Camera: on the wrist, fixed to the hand. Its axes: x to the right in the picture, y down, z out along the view.
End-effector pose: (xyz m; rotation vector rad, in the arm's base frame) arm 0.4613 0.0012 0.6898 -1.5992 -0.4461 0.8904
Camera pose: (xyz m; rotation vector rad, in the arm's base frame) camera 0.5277 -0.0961 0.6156 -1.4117 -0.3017 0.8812
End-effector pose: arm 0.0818 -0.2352 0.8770 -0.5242 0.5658 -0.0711
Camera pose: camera 0.0116 -0.2151 0.7584 -0.3037 0.5899 -0.1359
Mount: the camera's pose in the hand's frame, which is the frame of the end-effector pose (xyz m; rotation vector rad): -0.0050 0.0812 -0.1130 0.2235 0.0392 0.0077
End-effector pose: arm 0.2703 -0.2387 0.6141 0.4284 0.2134 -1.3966
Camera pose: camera 0.3608 -0.1783 0.5272 0.6411 0.0872 -1.4107
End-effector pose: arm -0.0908 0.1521 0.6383 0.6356 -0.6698 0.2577
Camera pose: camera -0.0724 0.2858 0.6042 0.8396 -0.6104 0.3545
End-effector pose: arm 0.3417 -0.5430 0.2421 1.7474 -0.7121 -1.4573
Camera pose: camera 0.4547 -0.5642 0.3206 1.9331 -0.8882 -1.3773
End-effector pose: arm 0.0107 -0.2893 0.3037 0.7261 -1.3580 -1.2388
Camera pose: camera 0.1375 -0.2930 0.3610 0.8949 -1.4801 -1.0713
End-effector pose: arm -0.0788 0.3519 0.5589 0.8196 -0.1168 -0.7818
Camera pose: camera 0.0077 0.4590 0.5380 1.0450 -0.1745 -0.7534
